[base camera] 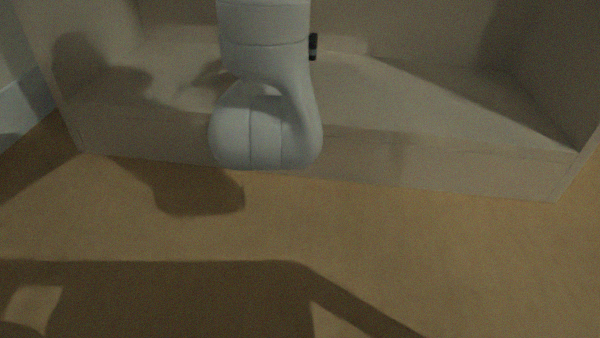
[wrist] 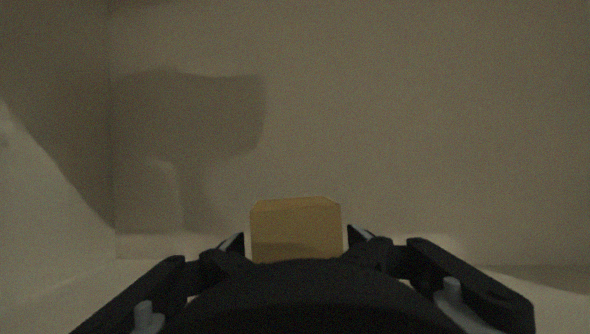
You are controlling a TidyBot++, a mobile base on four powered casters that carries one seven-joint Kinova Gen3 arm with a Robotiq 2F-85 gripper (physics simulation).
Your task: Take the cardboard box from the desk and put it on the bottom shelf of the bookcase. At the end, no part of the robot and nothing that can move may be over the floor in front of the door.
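Places are measured from the arm's base along level axes (x ahead, y left, z up), in metres.
Pixels of known places: gripper, fingertip midpoint: (wrist: 296, 240).
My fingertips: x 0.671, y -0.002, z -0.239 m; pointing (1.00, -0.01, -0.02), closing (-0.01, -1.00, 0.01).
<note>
Ahead of a thing's pixels: the offset from my fingertips to its top centre. "spot": to the spot under its first point. Level surfaces: height alone.
The cardboard box @(0.007 m back, 0.001 m left, 0.033 m up) (wrist: 296, 231) is a small tan block in the wrist view, low in the middle, between the fingers with a gap on each side. Its lower part is hidden behind the gripper's body. My gripper (wrist: 296, 240) is open, its fingertips apart from the box, inside the bookcase's lowest compartment. In the base camera view the arm hides the box and most of the gripper; a small black part of the gripper shows right of the arm. The pale bottom shelf @(0.057 m down) (base camera: 370, 100) (wrist: 70, 295) of the bookcase (base camera: 450, 172) (wrist: 425, 125) spreads around and below the gripper.
The bookcase's side panel @(spot: 0.150 m back, 0.450 m right, 0.021 m up) (base camera: 565, 65) stands at the right, and another side panel is close at the left. A pale baseboard (base camera: 20, 115) runs left of the bookcase. Brown floor @(0.157 m down) (base camera: 425, 250) lies in front. The door does not show.
</note>
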